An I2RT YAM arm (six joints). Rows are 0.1 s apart.
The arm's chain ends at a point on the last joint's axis. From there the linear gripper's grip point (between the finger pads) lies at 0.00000 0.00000 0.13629 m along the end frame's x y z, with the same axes.
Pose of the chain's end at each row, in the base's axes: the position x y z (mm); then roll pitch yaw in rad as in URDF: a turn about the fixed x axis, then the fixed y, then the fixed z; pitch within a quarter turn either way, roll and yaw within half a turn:
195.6, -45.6, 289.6, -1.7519, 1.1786, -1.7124
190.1, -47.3, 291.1, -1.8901, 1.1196, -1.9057
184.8, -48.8, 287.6, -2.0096, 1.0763, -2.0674
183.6, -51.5, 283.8, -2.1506, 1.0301, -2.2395
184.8, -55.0, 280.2, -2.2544, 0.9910, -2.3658
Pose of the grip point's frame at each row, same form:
331.5, -42.1, 280.2, -1.7519, 1.1786, -1.7124
325.0, -53.5, 272.4, -1.8901, 1.1196, -1.9057
317.6, -62.8, 260.1, -2.0096, 1.0763, -2.0674
312.7, -72.0, 245.4, -2.1506, 1.0301, -2.2395
310.2, -80.0, 233.0, -2.2544, 0.9910, -2.3658

